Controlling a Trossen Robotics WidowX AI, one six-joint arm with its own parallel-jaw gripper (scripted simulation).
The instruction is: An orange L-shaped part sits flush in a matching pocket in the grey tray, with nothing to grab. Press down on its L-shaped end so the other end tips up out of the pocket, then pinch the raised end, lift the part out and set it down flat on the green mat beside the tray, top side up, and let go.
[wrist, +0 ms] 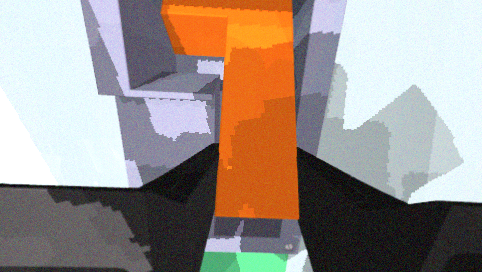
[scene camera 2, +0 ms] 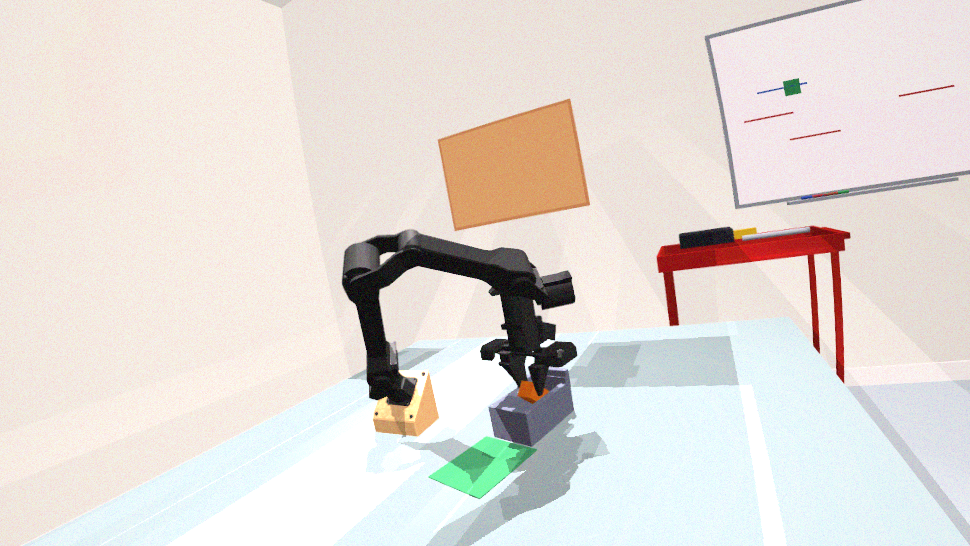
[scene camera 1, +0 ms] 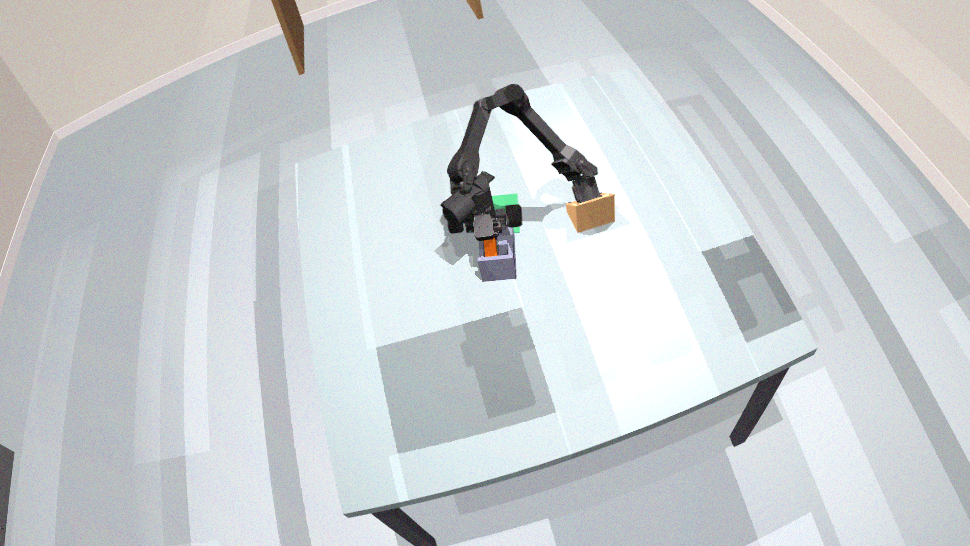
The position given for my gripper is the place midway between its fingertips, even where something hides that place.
Note:
In view: my gripper (scene camera 2: 533,394), an orange L-shaped part (wrist: 257,177) and a green mat (scene camera 2: 479,469).
My gripper is seen too in the wrist view (wrist: 254,154) and in scene camera 1 (scene camera 1: 489,239).

